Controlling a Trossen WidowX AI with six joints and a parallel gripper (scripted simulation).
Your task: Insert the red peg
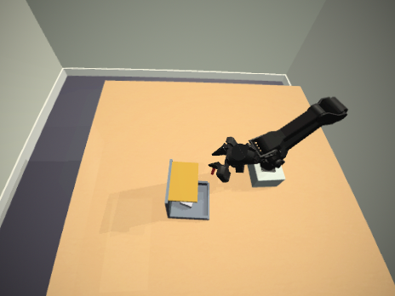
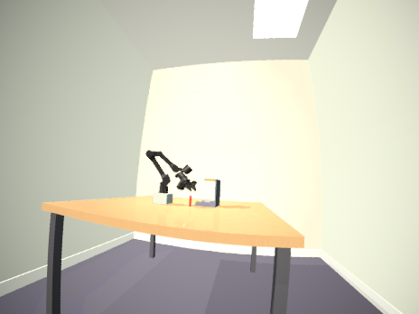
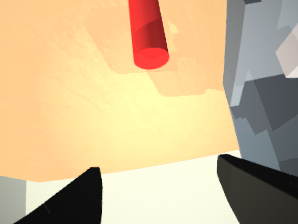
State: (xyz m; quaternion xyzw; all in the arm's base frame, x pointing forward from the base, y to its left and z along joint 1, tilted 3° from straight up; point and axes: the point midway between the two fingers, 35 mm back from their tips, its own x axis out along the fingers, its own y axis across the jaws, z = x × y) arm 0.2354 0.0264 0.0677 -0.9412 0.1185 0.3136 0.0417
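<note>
My gripper tip is now 30 mm past the red peg, 10 mm to the right of it and 80 mm above it. From my gripper tip the other things lie so: grey back wall 150 mm ahead, 150 mm to the left; roof 100 mm ahead, 140 mm to the left, 100 mm above.
</note>
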